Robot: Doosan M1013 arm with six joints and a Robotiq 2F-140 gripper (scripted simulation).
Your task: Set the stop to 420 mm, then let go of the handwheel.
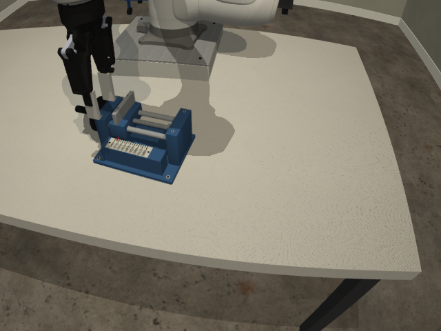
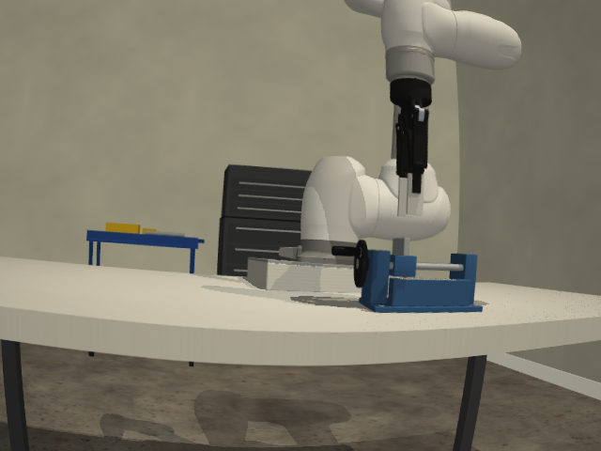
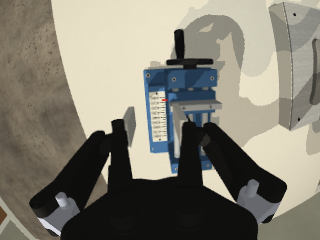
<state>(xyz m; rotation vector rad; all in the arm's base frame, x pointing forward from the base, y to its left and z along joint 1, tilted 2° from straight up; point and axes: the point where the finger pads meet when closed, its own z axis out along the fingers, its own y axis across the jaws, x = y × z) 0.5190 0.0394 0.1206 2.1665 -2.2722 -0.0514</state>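
My hand is 6 cm past the black handwheel, 8 cm to the left of it and 10 cm above it. Round my hand: stop block: 6 cm behind, 1 cm to the left, 10 cm below.
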